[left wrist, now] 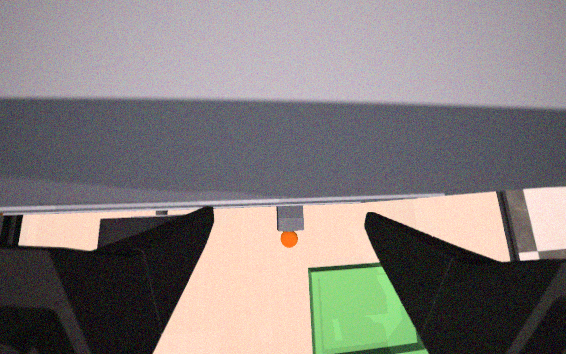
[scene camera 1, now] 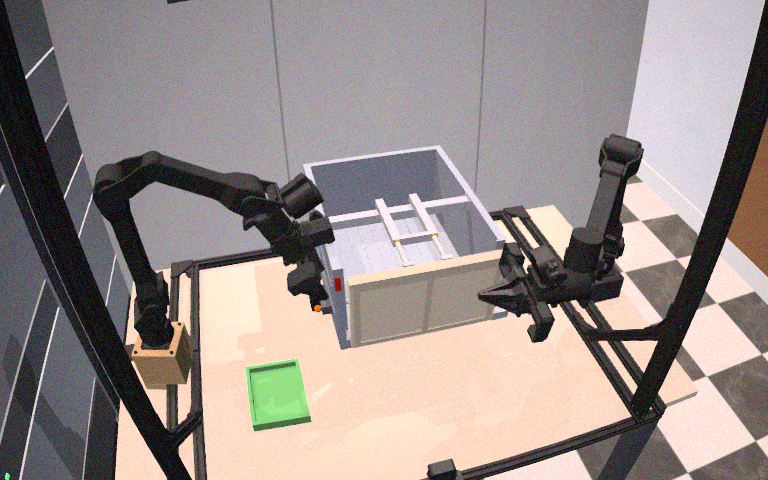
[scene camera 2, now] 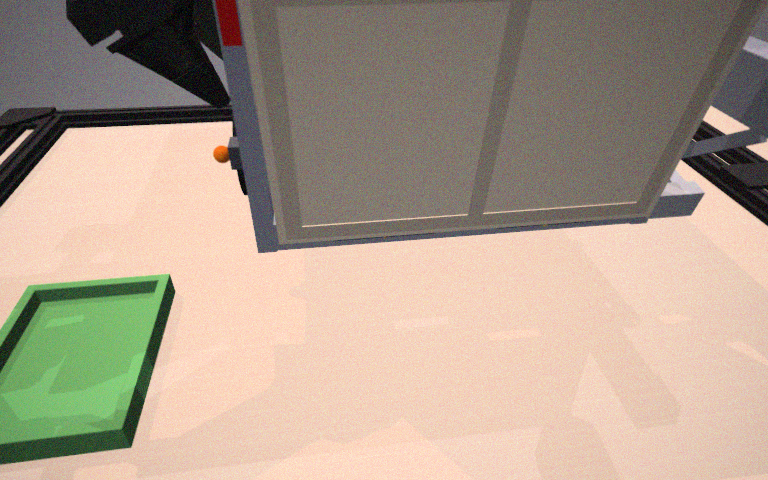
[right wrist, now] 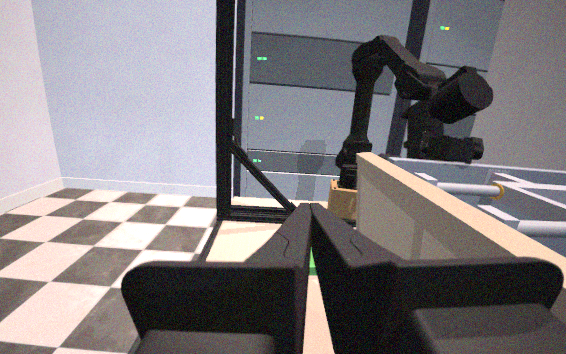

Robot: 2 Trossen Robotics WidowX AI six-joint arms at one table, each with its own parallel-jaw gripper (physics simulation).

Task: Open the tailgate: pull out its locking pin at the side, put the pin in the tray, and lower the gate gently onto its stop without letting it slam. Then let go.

Labels:
my left gripper: open, touches a grey truck bed (scene camera 1: 372, 201)

